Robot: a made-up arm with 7 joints.
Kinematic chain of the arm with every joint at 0, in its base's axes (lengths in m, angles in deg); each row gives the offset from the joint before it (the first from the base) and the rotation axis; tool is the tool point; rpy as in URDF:
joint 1: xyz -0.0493 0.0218 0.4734 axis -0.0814 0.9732 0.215
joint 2: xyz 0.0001 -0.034 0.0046 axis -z
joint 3: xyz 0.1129 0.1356 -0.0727 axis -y
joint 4: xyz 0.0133 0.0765 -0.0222 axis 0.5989 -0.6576 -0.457
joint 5: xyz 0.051 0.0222 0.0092 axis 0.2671 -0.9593 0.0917
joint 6: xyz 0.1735 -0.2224 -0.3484 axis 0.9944 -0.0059 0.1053
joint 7: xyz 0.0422 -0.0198 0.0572 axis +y
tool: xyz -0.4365 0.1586 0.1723 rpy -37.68 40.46 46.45
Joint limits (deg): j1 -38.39..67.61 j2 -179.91..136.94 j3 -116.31..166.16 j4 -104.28..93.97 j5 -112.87..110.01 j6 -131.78..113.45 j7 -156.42..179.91
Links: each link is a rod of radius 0.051 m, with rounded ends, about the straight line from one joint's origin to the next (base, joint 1, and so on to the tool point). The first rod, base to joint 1, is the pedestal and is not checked.
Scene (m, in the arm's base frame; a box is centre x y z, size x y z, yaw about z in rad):
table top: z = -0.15
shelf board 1: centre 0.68 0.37 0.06 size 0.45 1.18 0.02 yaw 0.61
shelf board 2: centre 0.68 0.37 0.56 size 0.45 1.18 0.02 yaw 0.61
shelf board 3: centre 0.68 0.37 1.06 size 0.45 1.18 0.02 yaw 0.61
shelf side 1: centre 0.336 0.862 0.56 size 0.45 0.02 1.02 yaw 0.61
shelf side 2: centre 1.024 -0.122 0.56 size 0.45 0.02 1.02 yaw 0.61
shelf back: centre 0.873 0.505 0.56 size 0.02 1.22 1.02 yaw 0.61
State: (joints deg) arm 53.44 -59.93 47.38 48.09 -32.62 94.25 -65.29
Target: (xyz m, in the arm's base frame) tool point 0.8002 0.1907 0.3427
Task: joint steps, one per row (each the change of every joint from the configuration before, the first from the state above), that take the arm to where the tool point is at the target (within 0.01 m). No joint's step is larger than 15 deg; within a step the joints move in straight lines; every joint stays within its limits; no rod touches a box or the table.
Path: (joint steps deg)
1: -6.66 13.33 0.12 -0.01 3.71 -10.49 -7.90
2: -6.67 13.33 0.12 -0.02 3.71 -10.50 -7.90
3: -6.66 13.34 0.11 -0.01 3.71 -10.49 -7.90
4: -6.66 13.33 0.12 -0.01 3.71 -10.50 -7.90
5: -6.66 13.33 0.12 -0.02 3.72 -10.49 -7.90
6: -6.67 13.33 0.12 -0.01 3.71 -10.50 -7.90

